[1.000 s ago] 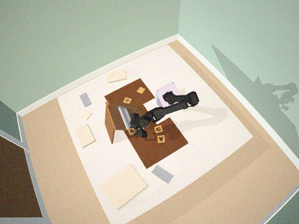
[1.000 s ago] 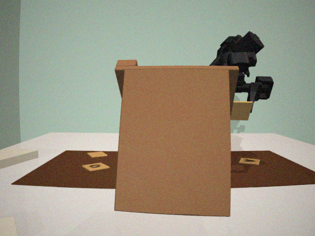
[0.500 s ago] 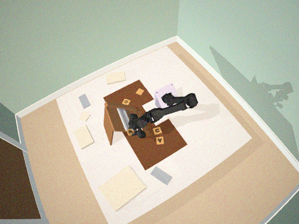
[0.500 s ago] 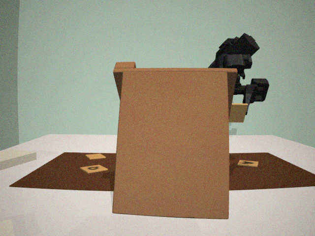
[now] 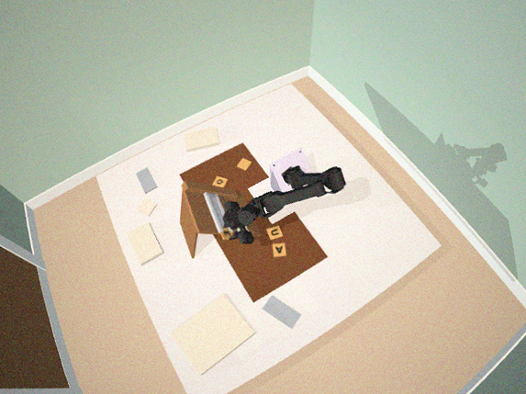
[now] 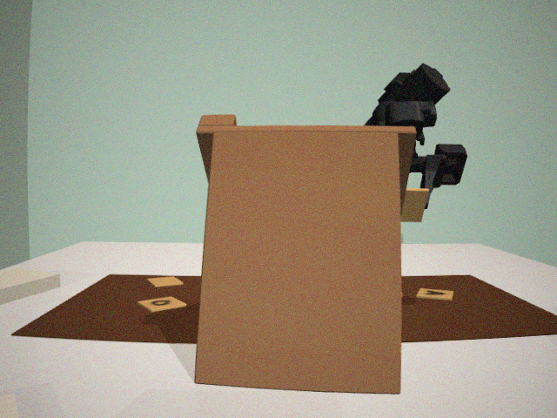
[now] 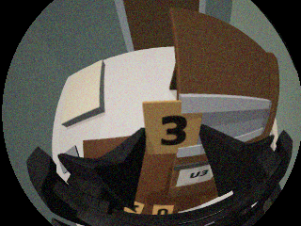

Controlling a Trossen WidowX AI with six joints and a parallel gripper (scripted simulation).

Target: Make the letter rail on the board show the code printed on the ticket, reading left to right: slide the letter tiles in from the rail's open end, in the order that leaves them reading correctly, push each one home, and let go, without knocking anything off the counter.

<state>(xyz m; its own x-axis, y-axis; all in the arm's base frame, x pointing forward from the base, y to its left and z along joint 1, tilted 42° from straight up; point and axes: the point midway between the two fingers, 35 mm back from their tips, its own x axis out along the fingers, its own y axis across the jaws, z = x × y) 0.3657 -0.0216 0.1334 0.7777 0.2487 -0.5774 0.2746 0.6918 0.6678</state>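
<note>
Right now the white ticket is 80 mm below my gripper tip, 80 mm behind it and 40 mm to the right of it. Also, from my gripper tip: brown mat 200 mm behind, 170 mm below, 90 mm to the right.
</note>
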